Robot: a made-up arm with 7 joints.
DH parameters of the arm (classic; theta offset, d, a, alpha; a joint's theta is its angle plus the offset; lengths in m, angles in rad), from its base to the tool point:
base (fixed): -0.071 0 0 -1.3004
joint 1: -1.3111 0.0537 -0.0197 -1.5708
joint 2: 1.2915 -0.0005 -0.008 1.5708
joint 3: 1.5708 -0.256 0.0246 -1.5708
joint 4: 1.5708 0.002 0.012 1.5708
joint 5: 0 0.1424 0.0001 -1.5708
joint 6: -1.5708 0 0.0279 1.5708
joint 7: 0 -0.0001 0 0
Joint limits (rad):
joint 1: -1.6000..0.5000
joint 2: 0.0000..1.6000
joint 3: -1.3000..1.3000
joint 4: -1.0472..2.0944
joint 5: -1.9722..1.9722
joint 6: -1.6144..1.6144
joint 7: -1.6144..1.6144
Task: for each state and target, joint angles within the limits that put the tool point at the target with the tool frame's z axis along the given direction. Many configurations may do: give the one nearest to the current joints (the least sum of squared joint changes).
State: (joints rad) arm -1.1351 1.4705 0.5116 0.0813 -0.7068 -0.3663 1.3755
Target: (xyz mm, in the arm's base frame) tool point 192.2 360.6 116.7 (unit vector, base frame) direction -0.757 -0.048 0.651
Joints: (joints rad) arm -0.8297 1.3362 0.6350 0.3196 -1.0693 0.1501 1.3755
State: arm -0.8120 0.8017 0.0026 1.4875 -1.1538 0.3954 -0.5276
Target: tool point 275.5 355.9 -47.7 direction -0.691 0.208 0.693
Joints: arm -0.8111 0.9880 0.3736 0.6856 -1.1514 -0.2546 -0.5276
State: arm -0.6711 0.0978 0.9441 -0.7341 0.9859 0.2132 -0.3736
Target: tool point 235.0 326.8 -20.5 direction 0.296 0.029 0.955
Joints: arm -1.1160 0.6168 1.1646 0.0864 1.1187 0.7730 -0.3736
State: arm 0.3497 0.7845 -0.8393 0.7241 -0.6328 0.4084 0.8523
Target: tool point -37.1 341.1 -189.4 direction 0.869 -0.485 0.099
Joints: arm 0.5000 1.4586 -0.7435 0.1293 -0.8735 -0.0924 0.8523
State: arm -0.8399 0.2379 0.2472 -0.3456 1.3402 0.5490 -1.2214
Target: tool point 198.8 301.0 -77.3 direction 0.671 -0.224 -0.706
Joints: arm -0.2825 0.9362 0.4029 -0.0722 1.9162 0.3345 -1.2214
